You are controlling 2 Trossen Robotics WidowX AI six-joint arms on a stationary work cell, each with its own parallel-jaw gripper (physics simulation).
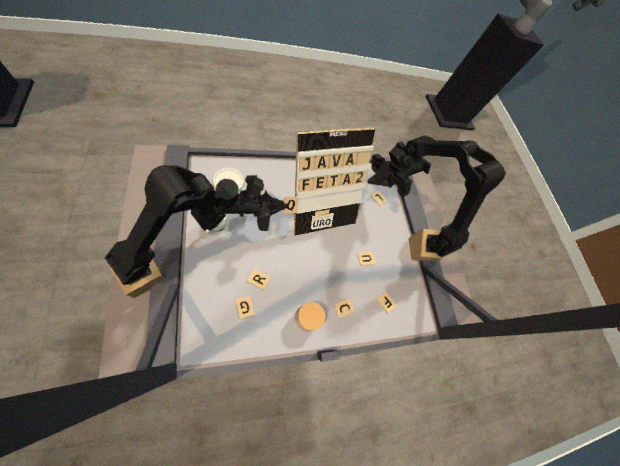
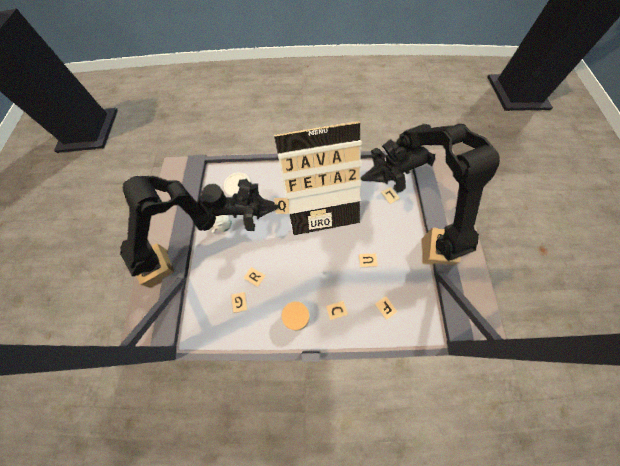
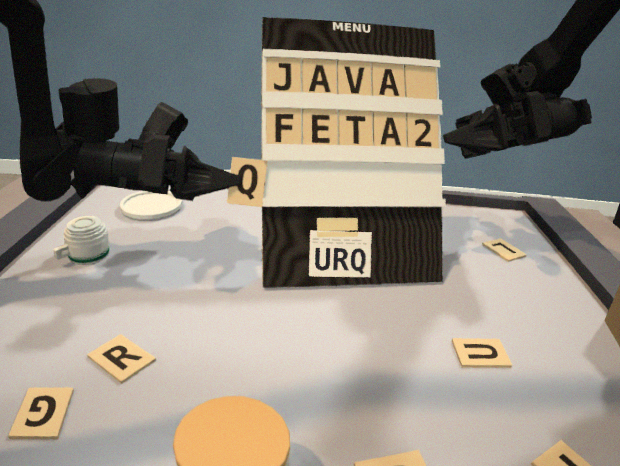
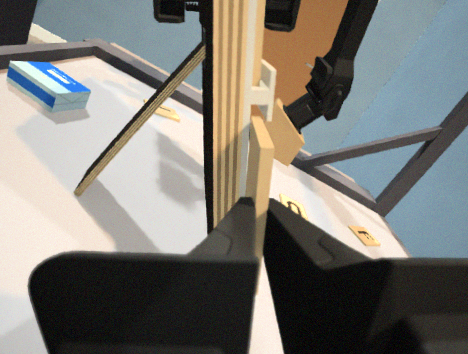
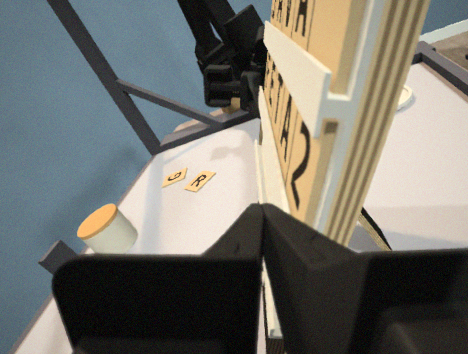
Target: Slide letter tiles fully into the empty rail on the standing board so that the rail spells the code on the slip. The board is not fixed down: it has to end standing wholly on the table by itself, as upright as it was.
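Frame: origin at the left arm's base, x ahead, y left, z up, level; millimetres.
Seen in the pictures: left gripper, fingertip midpoint: (image 1: 288, 205) (image 2: 279, 205) (image 3: 240, 181) (image 4: 255, 208); right gripper, fingertip midpoint: (image 1: 367, 182) (image 2: 361, 179) (image 3: 444, 138) (image 5: 260, 214); left arm's base, link origin: (image 1: 135, 269) (image 2: 148, 263); right arm's base, link origin: (image 1: 434, 243) (image 2: 446, 245) (image 4: 291, 119).
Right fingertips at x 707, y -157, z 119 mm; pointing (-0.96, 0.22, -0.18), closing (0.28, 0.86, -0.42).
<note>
Offsets run from my right fingertips to a thing's top centre. "spot": to the spot under its first point.
The black menu board (image 1: 325, 217) (image 2: 345, 215) (image 3: 400, 245) stands upright with a URQ slip {145 mm back, 2 mm left, 116 mm down} (image 1: 321, 220) (image 2: 320, 221) (image 3: 340, 258). Its lowest rail {spot: 119 mm back, 34 mm left, 63 mm down} (image 3: 350, 184) shows no tiles. My left gripper (image 1: 285, 204) (image 2: 275, 205) (image 3: 238, 181) (image 4: 255, 208) is shut on the Q tile {242 mm back, 79 mm left, 33 mm down} (image 3: 254, 187) (image 4: 260, 165), upright at the rail's left end, slightly tilted. My right gripper (image 1: 370, 180) (image 2: 363, 177) (image 3: 446, 139) (image 5: 260, 214) is shut and empty beside the board's right edge. The U tile {73 mm back, 192 mm right, 180 mm down} (image 1: 366, 258) (image 2: 367, 260) (image 3: 482, 352) and R tile {429 mm back, 42 mm right, 180 mm down} (image 1: 258, 279) (image 2: 254, 276) (image 3: 121, 357) lie on the table.
Loose G {511 mm back, 91 mm right, 180 mm down} (image 1: 245, 307), C {255 mm back, 275 mm right, 180 mm down} (image 1: 344, 307), F {117 mm back, 351 mm right, 180 mm down} (image 1: 386, 302) and L {150 mm ahead, 30 mm right, 180 mm down} (image 1: 378, 198) tiles lie around. An orange-lidded jar {374 mm back, 229 mm right, 117 mm down} (image 1: 311, 316) stands near the front. A white cup {450 mm back, 188 mm left, 132 mm down} (image 3: 86, 239) and a plate {326 mm back, 318 mm left, 171 mm down} (image 3: 150, 205) are at the left. A blue box {80 mm ahead, 142 mm left, 159 mm down} (image 4: 48, 85) lies behind the board.
</note>
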